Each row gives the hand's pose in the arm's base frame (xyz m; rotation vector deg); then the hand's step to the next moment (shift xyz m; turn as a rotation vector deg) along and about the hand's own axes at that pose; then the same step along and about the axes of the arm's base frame.
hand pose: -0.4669 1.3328 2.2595 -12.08 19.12 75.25
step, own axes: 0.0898 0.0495 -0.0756 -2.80 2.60 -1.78
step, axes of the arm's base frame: -0.0376 0.0682 -0.1008 -3.34 -2.51 -0.57
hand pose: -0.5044 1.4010 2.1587 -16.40 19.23 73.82
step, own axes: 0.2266 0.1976 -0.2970 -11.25 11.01 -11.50
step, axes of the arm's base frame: -0.1608 0.1350 -0.3668 -14.33 -11.63 -6.29
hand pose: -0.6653 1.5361 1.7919 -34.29 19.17 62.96
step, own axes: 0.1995 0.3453 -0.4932 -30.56 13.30 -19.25
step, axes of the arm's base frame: -0.2085 -0.0417 -0.5976 -24.37 -29.66 -2.80
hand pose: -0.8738 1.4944 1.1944 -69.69 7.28 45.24
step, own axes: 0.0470 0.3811 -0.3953 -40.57 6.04 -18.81
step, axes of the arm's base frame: -0.0712 -0.2760 -0.4716 -27.46 -34.91 7.97
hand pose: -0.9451 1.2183 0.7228 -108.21 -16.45 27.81
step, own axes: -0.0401 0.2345 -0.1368 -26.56 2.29 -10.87
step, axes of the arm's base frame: 0.0200 -0.2152 -0.1691 -18.59 -21.05 6.33
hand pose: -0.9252 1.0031 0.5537 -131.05 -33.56 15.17
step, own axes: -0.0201 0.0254 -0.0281 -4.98 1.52 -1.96
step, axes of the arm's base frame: 0.0008 -0.0428 0.0018 -3.15 -4.57 0.35
